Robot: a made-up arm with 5 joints.
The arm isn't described. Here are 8 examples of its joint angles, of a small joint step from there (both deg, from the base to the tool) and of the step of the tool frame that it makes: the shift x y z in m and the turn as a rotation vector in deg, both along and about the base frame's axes.
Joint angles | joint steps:
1: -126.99 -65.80 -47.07 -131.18 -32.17 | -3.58 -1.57 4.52 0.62 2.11
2: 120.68 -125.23 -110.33 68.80 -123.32 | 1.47 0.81 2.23 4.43 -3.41
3: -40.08 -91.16 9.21 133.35 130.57 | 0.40 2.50 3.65 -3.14 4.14
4: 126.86 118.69 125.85 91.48 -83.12 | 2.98 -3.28 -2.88 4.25 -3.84
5: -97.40 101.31 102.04 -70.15 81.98 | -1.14 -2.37 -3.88 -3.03 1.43
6: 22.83 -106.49 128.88 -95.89 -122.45 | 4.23 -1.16 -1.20 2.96 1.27
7: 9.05 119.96 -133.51 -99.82 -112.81 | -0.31 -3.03 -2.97 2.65 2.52
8: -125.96 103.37 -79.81 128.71 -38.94 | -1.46 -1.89 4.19 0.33 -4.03
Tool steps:
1: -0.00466 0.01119 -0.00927 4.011 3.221 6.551
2: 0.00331 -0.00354 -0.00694 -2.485 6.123 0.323
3: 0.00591 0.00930 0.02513 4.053 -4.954 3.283
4: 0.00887 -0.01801 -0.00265 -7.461 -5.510 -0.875
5: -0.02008 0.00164 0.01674 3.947 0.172 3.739
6: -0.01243 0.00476 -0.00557 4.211 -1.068 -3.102
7: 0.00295 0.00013 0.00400 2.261 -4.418 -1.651
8: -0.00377 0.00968 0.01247 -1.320 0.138 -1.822
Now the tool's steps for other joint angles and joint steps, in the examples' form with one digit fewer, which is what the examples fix.
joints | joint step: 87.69 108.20 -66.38 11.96 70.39 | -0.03 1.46 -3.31 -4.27 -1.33
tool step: -0.0036 0.0130 -0.0125 -2.38 -2.51 -1.03
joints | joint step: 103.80 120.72 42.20 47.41 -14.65 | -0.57 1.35 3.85 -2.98 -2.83
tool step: -0.0137 0.0112 -0.0124 5.60 3.68 -3.08
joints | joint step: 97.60 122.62 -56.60 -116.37 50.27 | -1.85 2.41 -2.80 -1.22 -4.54
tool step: -0.0119 0.0088 -0.0131 -2.56 -0.48 6.87
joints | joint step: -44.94 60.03 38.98 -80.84 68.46 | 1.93 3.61 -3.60 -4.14 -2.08
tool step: -0.0052 -0.0083 0.0070 -2.66 -3.68 -7.52
